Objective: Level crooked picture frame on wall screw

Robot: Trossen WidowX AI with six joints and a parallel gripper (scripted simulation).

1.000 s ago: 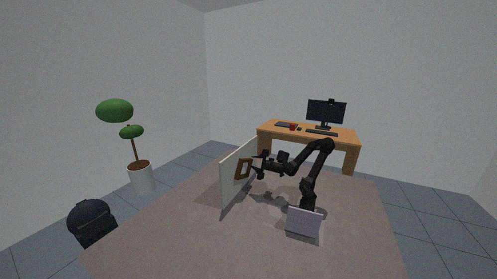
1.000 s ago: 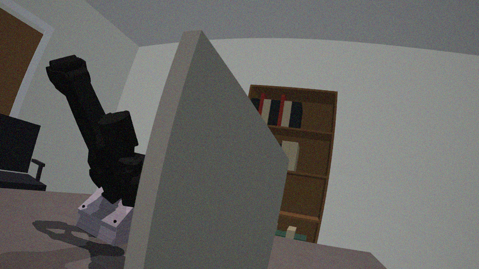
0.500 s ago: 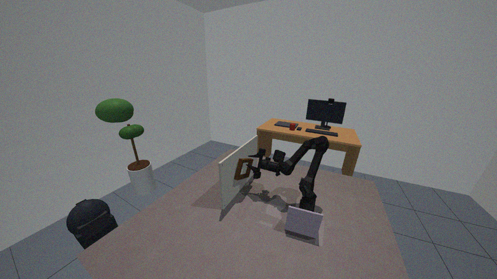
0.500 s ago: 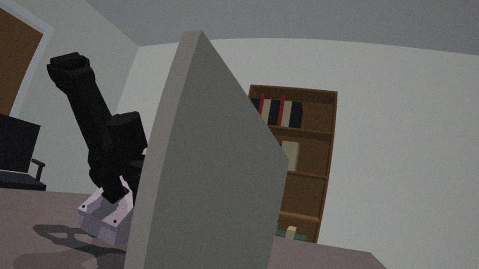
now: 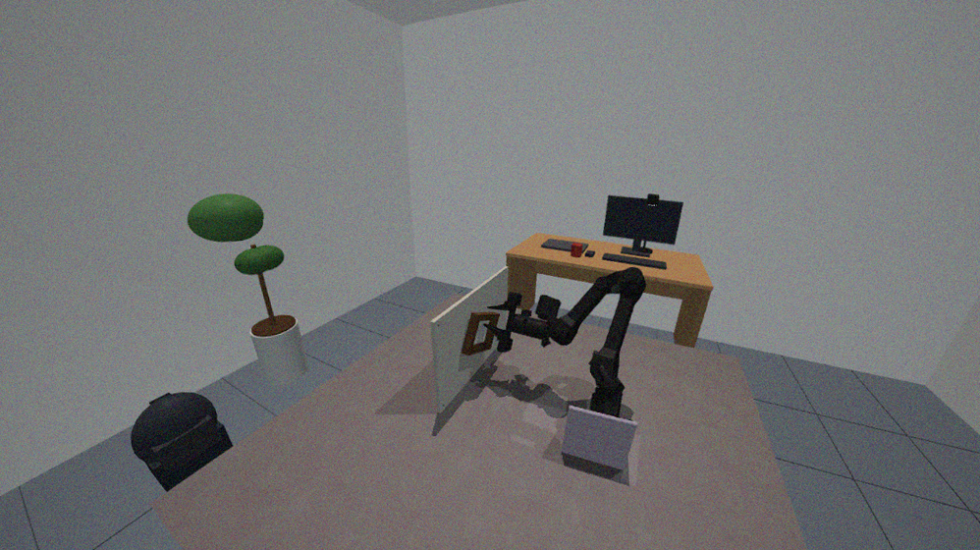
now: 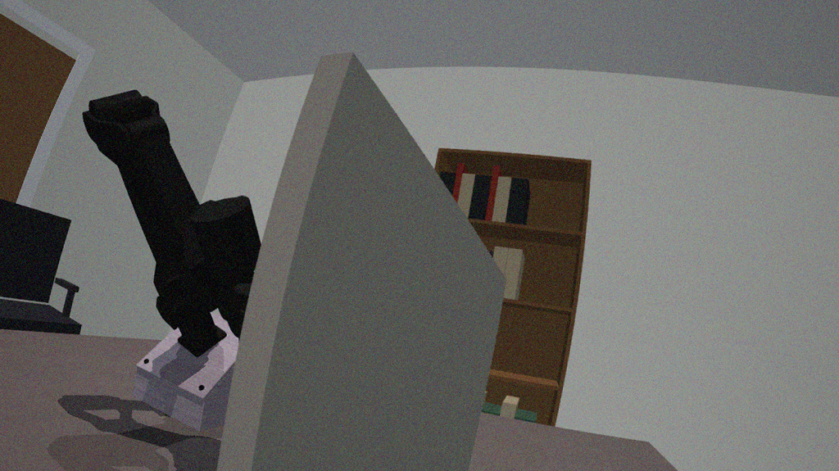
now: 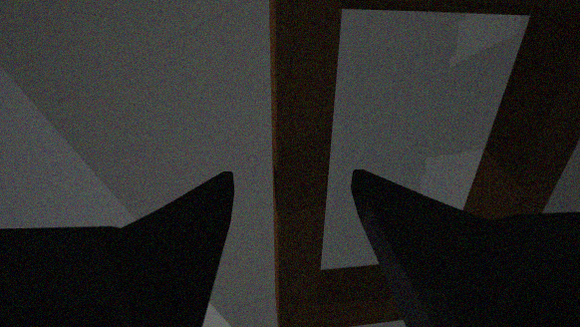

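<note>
The brown wooden picture frame is 10 mm ahead of my gripper tip, 20 mm to the left of it and 50 mm below it. From my gripper tip the other things lie so: wall panel 20 mm ahead, 10 mm to the left, 60 mm below.
</note>
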